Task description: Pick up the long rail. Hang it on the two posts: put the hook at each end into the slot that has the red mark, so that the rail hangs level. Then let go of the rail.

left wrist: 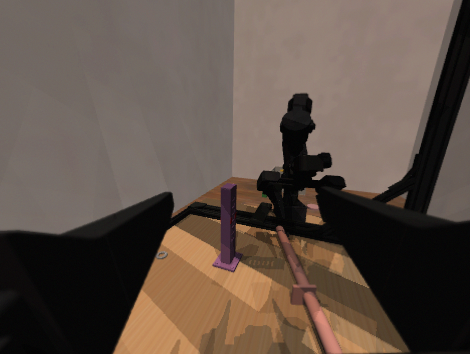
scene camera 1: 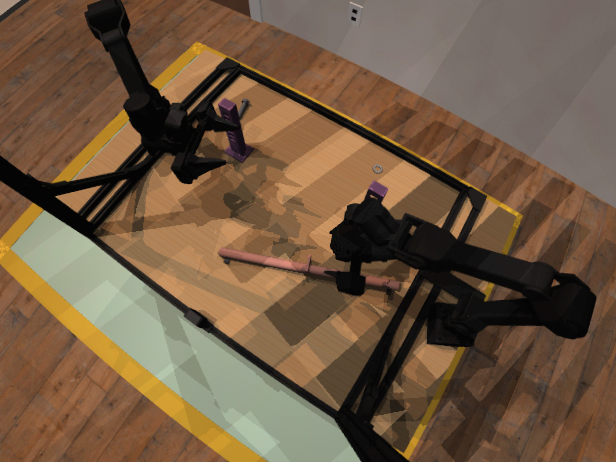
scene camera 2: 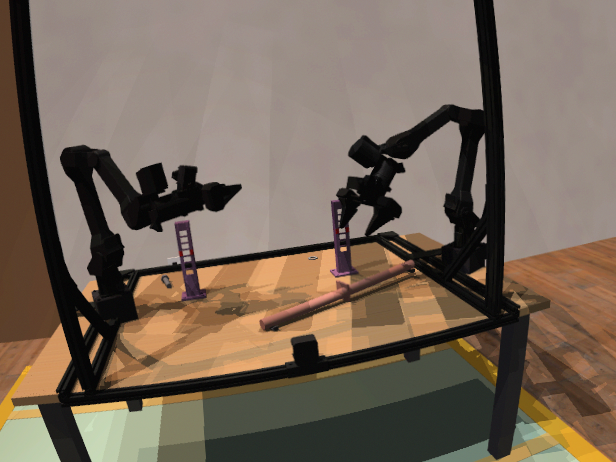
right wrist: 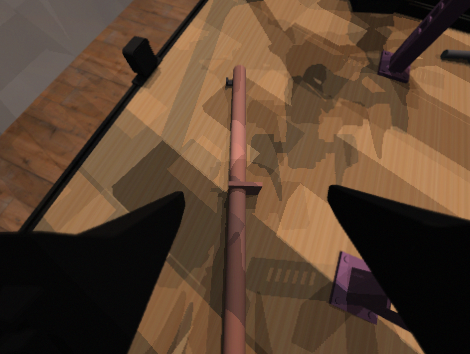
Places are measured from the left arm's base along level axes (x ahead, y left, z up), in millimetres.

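Where they show: left gripper, fingertip midpoint: (left wrist: pixel 245 196) (scene camera 1: pixel 232 144) (scene camera 2: pixel 233 185); right gripper, fingertip midpoint: (left wrist: pixel 304 221) (scene camera 1: pixel 327 252) (scene camera 2: pixel 353 231) (right wrist: pixel 254 195); left arm's base, origin of the base link: (scene camera 2: pixel 111 291); right arm's base, origin of the base link: (left wrist: pixel 289 202) (scene camera 1: pixel 455 323).
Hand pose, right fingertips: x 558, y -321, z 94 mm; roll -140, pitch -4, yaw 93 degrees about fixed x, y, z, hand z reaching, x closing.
Each offset is from my right fingertips to the top centre of the thing. "*": to the spot under its first point.
The long pink rail {dx -42, dy -4, dz -121 mm} (scene camera 1: pixel 280 263) (scene camera 2: pixel 320 300) (left wrist: pixel 320 312) (right wrist: pixel 238 150) lies on the table, with a tab near its middle and small dark hooks at its ends. Two purple slotted posts stand apart: the left post {dx -326, dy +322, dz +48 mm} (scene camera 1: pixel 235 132) (scene camera 2: pixel 190 285) (right wrist: pixel 400 62) and the right post {dx +86, dy +160, dz +48 mm} (scene camera 1: pixel 377 189) (scene camera 2: pixel 343 262) (left wrist: pixel 227 225). Red marks show on both in scene camera 2. My left gripper (scene camera 1: pixel 231 144) (scene camera 2: pixel 240 186) (left wrist: pixel 245 196) is open and empty, above and beside the left post. My right gripper (scene camera 2: pixel 355 230) (right wrist: pixel 254 195) is open and empty above the rail, near the right post.
A grey bolt {dx -360, dy +475, dz -143 mm} (scene camera 1: pixel 243 108) (scene camera 2: pixel 166 281) (right wrist: pixel 455 55) lies near the left post. A small metal ring {dx +105, dy +349, dz -164 mm} (scene camera 1: pixel 378 169) (scene camera 2: pixel 313 258) (left wrist: pixel 161 255) lies behind the right post. A black box {* dx -284, dy -198, dz -113 mm} (scene camera 1: pixel 195 318) (scene camera 2: pixel 305 350) (right wrist: pixel 140 56) sits on the black frame around the table.
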